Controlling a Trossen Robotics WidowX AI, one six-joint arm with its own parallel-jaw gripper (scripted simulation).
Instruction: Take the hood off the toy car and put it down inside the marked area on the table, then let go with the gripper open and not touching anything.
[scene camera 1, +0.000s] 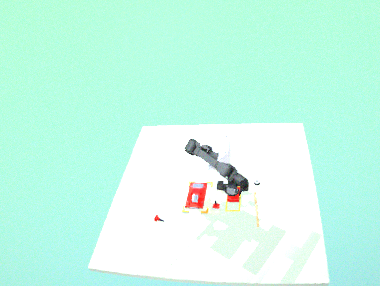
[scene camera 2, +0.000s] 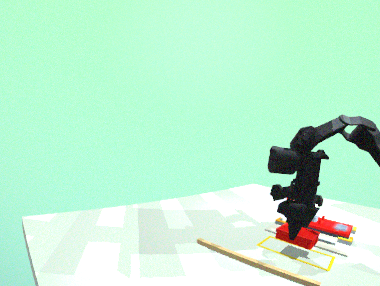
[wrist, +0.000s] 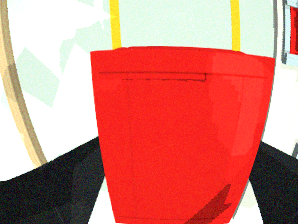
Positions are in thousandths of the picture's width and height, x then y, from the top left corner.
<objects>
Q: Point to a red hood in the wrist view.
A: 602, 569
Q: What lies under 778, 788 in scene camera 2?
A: My gripper.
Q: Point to my gripper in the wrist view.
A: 602, 650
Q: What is my gripper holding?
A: A red hood.
</objects>
